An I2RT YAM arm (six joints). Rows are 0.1 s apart.
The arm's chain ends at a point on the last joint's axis. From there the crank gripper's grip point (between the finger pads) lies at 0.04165 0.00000 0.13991 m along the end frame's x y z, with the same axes.
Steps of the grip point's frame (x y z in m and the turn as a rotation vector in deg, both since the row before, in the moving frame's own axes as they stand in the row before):
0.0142, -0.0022, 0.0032, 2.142, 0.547, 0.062
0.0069, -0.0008, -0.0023, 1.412, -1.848, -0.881
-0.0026, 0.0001, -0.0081, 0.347, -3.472, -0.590
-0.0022, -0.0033, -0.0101, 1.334, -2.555, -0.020
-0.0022, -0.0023, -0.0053, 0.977, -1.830, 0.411
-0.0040, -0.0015, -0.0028, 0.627, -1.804, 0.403
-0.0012, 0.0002, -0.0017, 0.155, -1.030, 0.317
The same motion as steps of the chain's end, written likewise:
0.0129, 0.0030, 0.0037, 2.142, 0.547, 0.062
0.0115, 0.0033, -0.0035, 1.412, -1.848, -0.881
0.0060, 0.0013, -0.0104, 0.347, -3.472, -0.590
0.0041, 0.0000, -0.0118, 1.334, -2.555, -0.020
0.0023, -0.0002, -0.0065, 0.977, -1.830, 0.411
0.0004, -0.0002, -0.0040, 0.627, -1.804, 0.403
0.0013, 0.0004, -0.0024, 0.155, -1.030, 0.317

